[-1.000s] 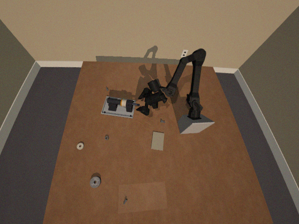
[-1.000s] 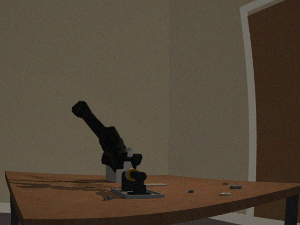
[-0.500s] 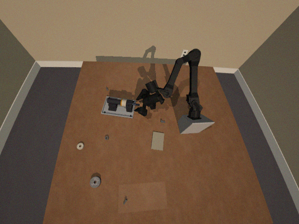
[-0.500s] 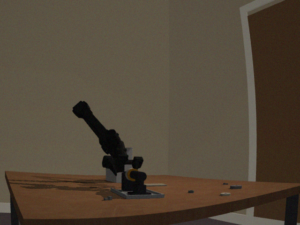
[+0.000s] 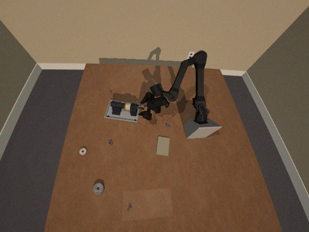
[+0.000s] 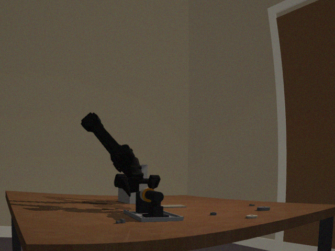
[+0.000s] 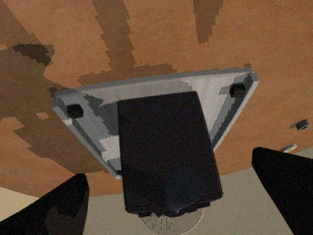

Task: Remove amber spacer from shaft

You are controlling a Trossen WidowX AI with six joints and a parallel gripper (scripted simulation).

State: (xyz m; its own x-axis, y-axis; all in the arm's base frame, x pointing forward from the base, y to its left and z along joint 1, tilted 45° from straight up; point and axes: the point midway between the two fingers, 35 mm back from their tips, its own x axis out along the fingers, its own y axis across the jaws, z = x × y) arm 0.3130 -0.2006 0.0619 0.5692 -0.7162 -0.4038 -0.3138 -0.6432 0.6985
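Now: gripper tip 50 mm short of the thin shaft, 20 mm to the left of it and 10 mm below it. Also, from my gripper tip: small nut: 220 mm ahead, 180 mm to the left, 60 mm below; amber spacer: 90 mm ahead, 30 mm to the right, 10 mm above; pale spacer: 70 mm ahead, 20 mm to the right, 10 mm above.
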